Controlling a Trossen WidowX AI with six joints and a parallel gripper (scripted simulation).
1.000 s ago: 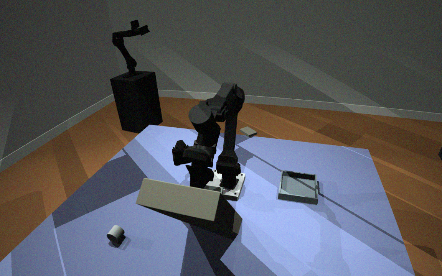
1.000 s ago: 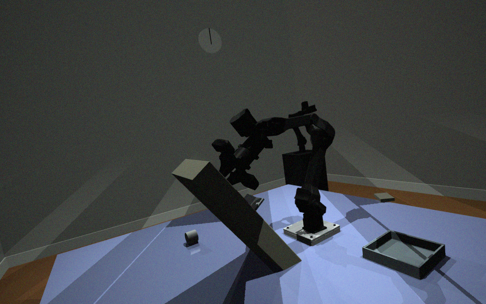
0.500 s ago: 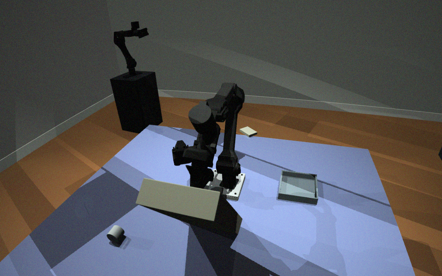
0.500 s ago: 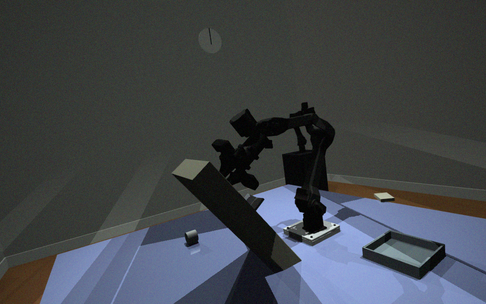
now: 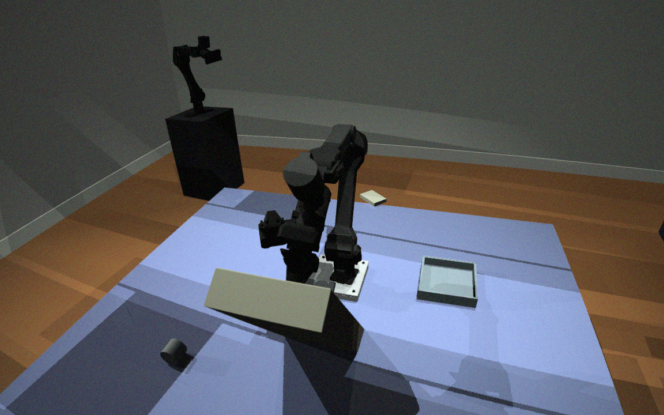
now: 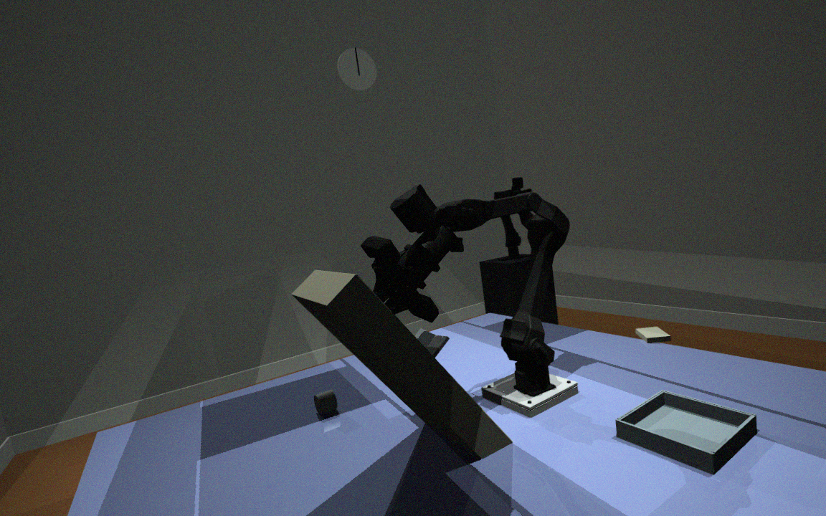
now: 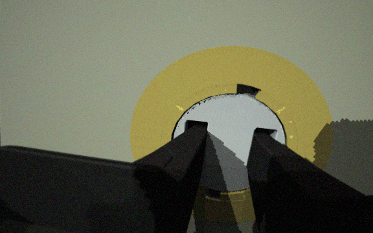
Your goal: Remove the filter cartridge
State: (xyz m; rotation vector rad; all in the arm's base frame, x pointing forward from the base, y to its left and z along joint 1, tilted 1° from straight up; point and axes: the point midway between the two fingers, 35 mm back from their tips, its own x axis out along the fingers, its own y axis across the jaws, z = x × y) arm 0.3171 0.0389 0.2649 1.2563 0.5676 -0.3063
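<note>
Right now my gripper tip is 1 cm short of the round filter cartridge and 1 cm above it. Round my gripper tip: dark tray 43 cm behind, 25 cm below, 23 cm to the left; slanted service panel 8 cm below, 4 cm behind; grey bracket 9 cm below, 9 cm behind, 1 cm to the right.
</note>
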